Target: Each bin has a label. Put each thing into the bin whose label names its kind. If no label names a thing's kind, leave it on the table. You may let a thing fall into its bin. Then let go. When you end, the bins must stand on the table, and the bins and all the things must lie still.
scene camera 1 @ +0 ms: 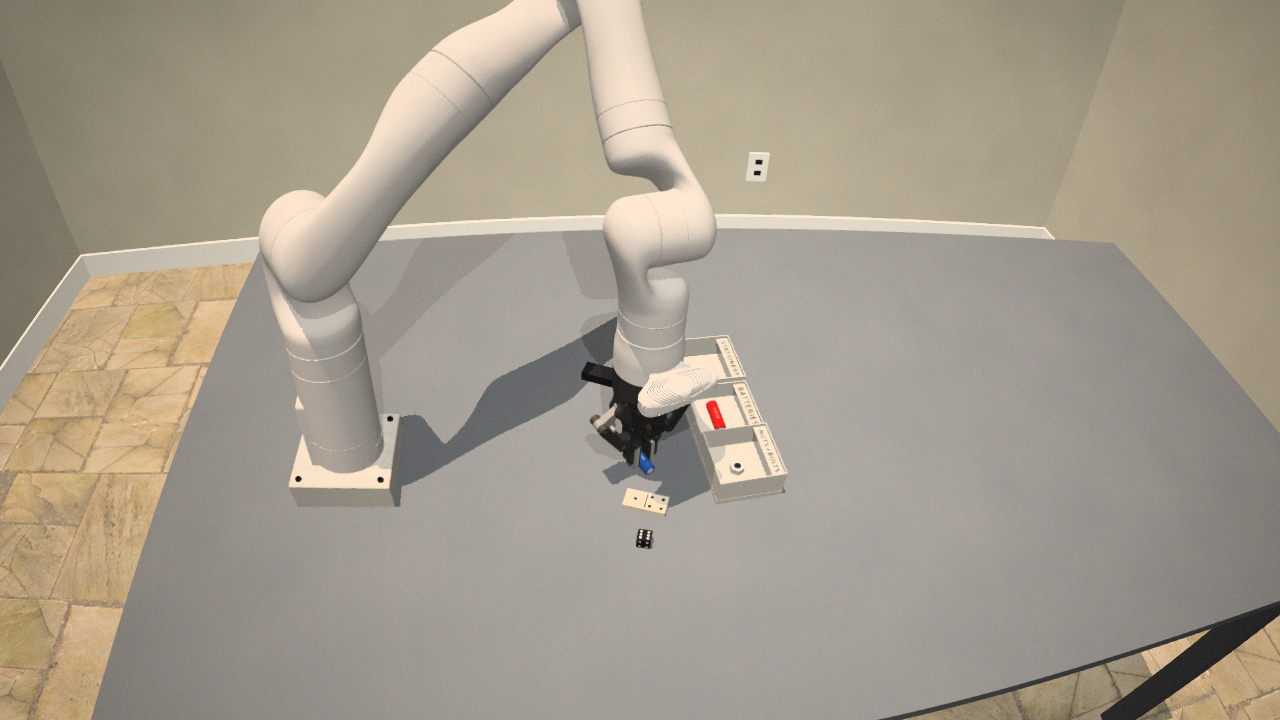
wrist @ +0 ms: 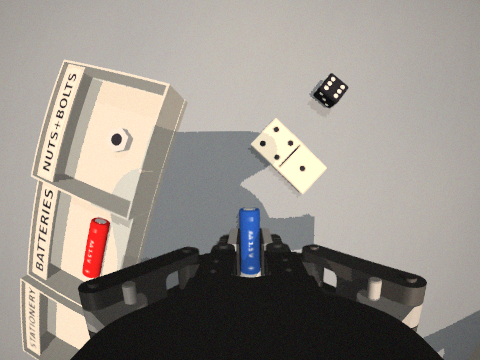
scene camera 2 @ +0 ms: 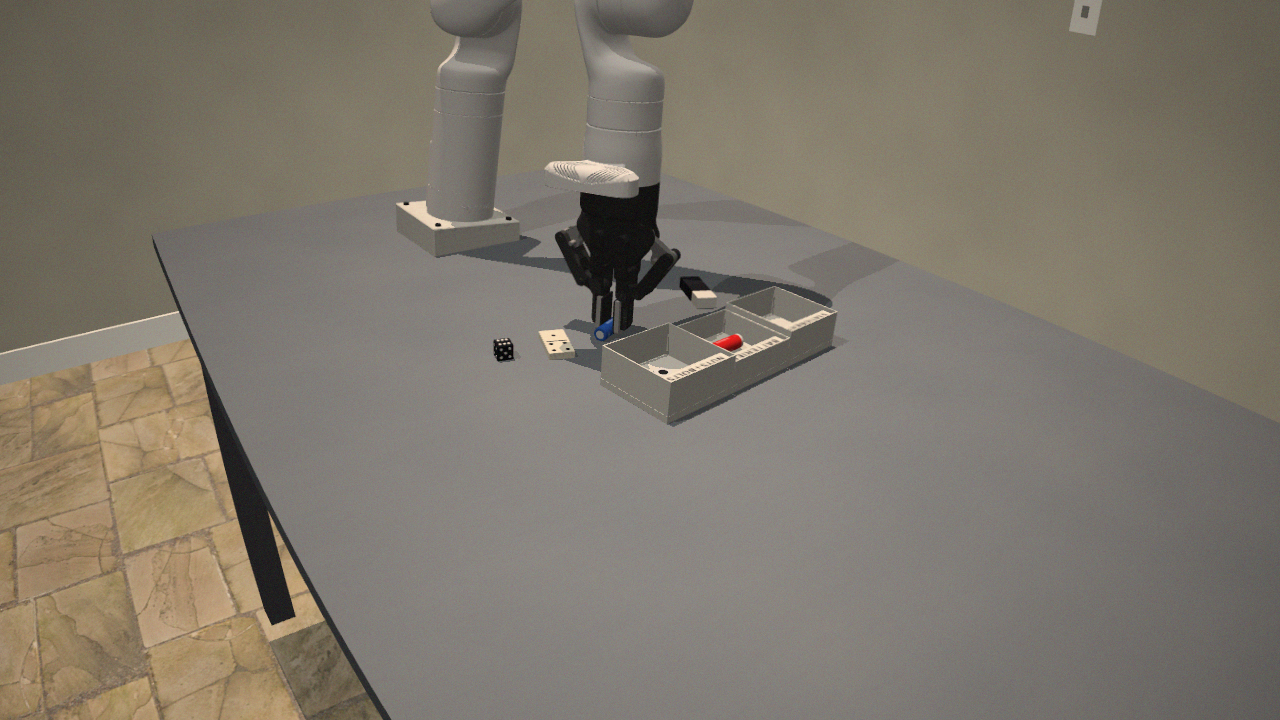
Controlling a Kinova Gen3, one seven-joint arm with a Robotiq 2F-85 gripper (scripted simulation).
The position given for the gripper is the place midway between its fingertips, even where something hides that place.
In view: the gripper (scene camera 2: 611,329), a cream domino (scene camera 1: 654,504), a bin row (scene camera 2: 702,372), a red battery (wrist: 98,231) and a blue battery (wrist: 249,218).
The cream domino shows as well in the wrist view (wrist: 276,143) and in scene camera 2 (scene camera 2: 556,344). The bin row shows as well in scene camera 1 (scene camera 1: 743,443) and in the wrist view (wrist: 100,99). The gripper is seen too in scene camera 1 (scene camera 1: 639,459) and in the wrist view (wrist: 250,241).
